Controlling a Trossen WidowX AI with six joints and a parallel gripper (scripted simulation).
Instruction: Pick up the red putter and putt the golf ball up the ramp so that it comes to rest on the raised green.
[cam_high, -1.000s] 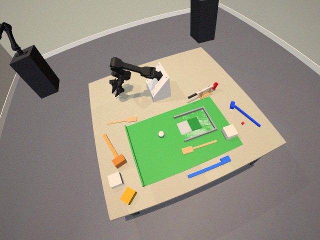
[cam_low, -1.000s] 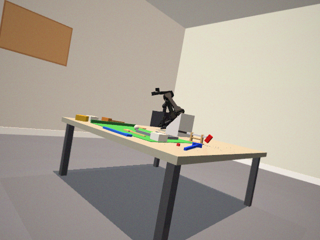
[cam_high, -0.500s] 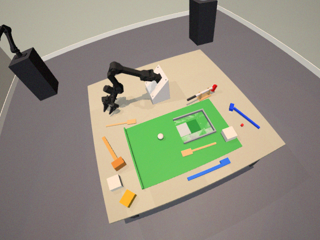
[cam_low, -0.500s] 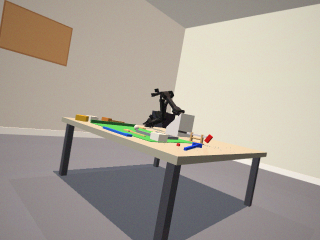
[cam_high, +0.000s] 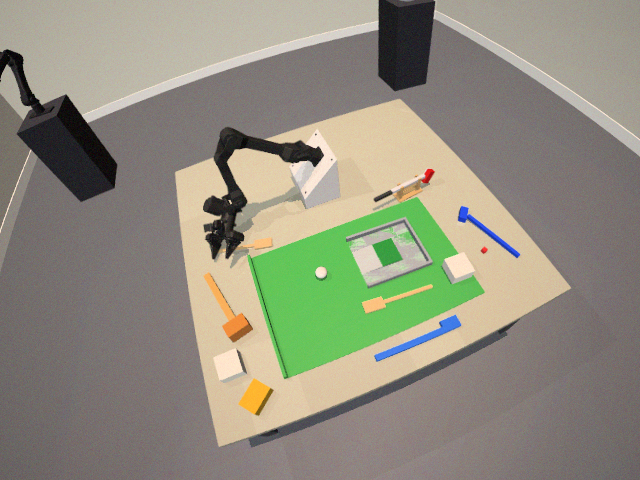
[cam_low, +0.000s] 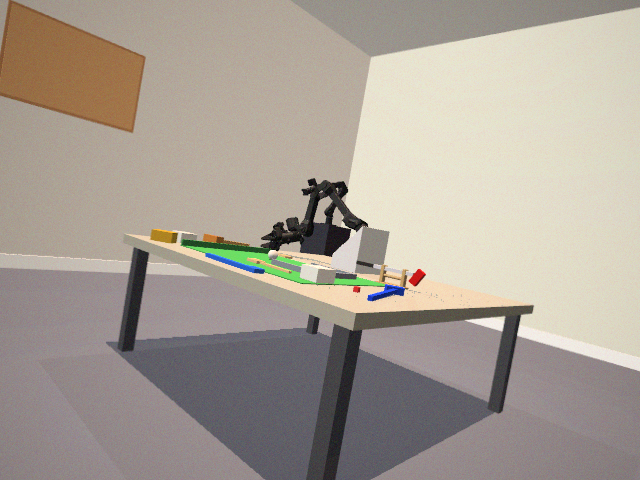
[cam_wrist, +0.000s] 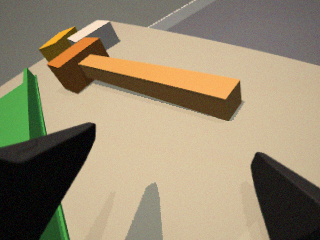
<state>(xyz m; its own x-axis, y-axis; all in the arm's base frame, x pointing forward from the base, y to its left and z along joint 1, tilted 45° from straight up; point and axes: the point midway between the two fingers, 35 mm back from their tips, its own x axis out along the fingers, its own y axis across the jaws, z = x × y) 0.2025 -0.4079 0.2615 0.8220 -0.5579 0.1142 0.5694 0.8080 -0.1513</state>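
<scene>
Now: the green mat 470 mm to the left of my gripper tip, 250 mm ahead of it and 40 mm below it. Round my gripper tip: red putter 790 mm to the left, 30 mm behind, 10 mm above; then white golf ball 340 mm to the left, 190 mm ahead, 20 mm below; then yellow block 520 mm ahead, 20 mm below, 10 mm to the left.
</scene>
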